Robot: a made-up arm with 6 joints.
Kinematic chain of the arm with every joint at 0, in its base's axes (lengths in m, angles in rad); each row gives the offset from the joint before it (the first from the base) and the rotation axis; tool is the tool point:
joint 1: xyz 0 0 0.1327 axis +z
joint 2: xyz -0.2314 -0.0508 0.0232 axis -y
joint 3: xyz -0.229 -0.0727 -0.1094 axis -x
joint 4: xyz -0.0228 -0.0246 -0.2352 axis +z
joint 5: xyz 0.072 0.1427 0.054 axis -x
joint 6: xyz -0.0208 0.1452 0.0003 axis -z
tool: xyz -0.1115 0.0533 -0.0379
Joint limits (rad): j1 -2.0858..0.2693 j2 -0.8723..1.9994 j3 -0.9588..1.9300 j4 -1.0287..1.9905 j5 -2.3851..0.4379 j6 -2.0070..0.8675
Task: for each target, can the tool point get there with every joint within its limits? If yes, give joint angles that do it. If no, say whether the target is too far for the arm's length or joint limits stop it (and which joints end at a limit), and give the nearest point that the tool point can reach.
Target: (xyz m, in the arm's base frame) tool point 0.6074 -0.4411 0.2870
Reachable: no: joint limits stop it (at a limit: joint 1, joint 2, joint 5, joint 6) | nearest point 0.3868 -0.3260 0.1729 | short by 0.274 m
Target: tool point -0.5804 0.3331 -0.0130
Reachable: yes | joints -0.5971 0.1402 0.6942 1.0649 -1.4190 0.4090
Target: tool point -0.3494 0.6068 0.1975
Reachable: yes | joints -1.2464 -0.3396 -0.3157 1.1630 -1.5752 -0.1379
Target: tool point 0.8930 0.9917 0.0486
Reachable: no: too far | nearest point 0.5517 0.7678 0.0849 | short by 0.410 m
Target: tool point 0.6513 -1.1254 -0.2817
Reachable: no: too far | nearest point 0.2836 -0.4901 -0.1340 | short by 0.749 m
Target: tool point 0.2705 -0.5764 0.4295
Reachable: no: joint limits stop it (at a limit: joint 1, joint 2, joint 5, joint 6) | nearest point 0.1844 -0.4354 0.2923 | short by 0.215 m
